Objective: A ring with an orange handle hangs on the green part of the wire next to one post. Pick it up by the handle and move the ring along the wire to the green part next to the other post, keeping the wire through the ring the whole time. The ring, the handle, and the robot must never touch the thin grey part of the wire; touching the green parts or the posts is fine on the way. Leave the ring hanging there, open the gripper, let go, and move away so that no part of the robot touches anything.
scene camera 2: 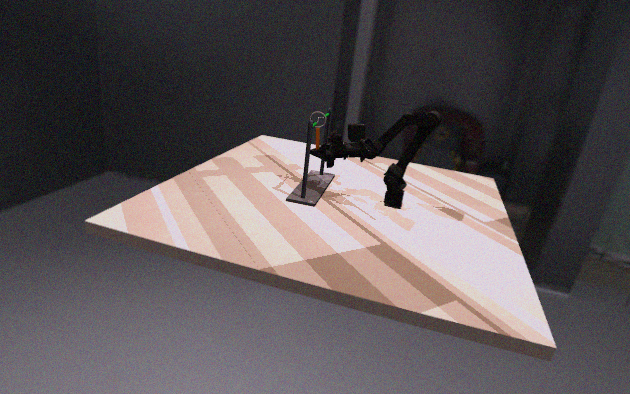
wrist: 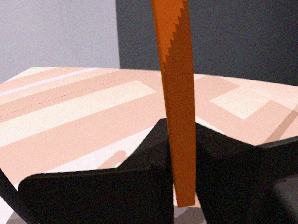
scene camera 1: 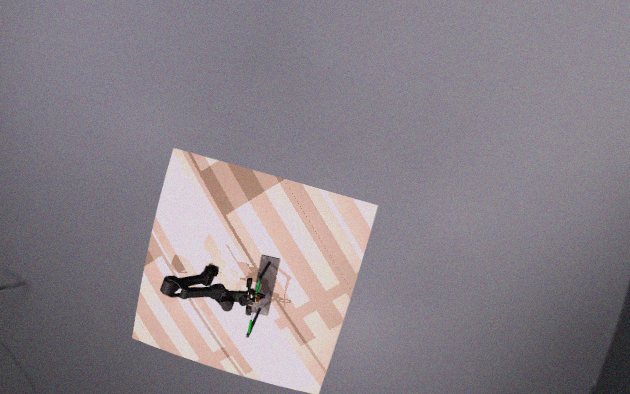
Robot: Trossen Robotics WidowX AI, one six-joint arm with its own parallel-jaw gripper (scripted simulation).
Labels:
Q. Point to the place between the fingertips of my gripper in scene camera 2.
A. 308, 151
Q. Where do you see a grey base plate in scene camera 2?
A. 309, 191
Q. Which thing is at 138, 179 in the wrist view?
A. My gripper.

